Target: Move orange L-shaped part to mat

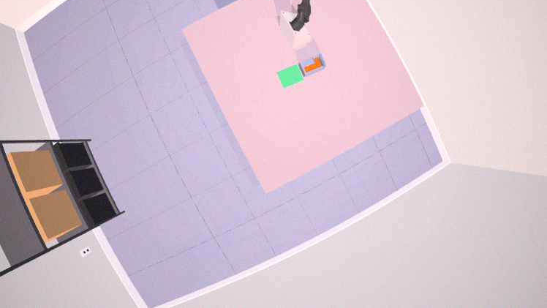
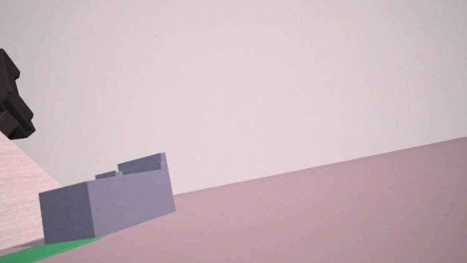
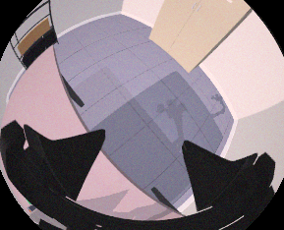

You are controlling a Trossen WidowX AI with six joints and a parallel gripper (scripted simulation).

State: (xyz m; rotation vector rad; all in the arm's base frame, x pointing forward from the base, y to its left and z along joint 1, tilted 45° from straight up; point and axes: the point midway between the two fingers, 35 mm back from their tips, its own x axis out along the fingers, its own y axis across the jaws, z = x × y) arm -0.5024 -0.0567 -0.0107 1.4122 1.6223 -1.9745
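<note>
My gripper tip is 760 mm short of the orange L-shaped part, 100 mm to the right of it and 90 mm above it. The rest, counted from my gripper tip: green mat (760 mm ahead, 70 mm to the right, 150 mm below).
</note>
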